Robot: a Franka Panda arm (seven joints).
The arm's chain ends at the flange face. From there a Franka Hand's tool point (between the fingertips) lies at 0.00 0.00 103.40 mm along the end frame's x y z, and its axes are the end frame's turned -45 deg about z.
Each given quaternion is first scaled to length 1.
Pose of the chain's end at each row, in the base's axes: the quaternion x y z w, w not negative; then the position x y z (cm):
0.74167, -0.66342, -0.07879, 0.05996, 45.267, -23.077, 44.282
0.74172, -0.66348, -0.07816, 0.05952, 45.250, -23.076, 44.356
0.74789, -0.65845, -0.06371, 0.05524, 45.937, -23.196, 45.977
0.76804, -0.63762, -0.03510, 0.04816, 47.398, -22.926, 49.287
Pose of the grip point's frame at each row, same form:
0.93909, -0.32909, -0.09574, 0.02524, 43.236, -22.916, 34.145
0.93916, -0.32913, -0.09499, 0.02508, 43.234, -22.917, 34.216
0.94294, -0.32212, -0.08000, 0.02665, 44.199, -23.183, 35.784
0.95358, -0.29517, -0.05086, 0.03106, 46.205, -23.228, 39.020

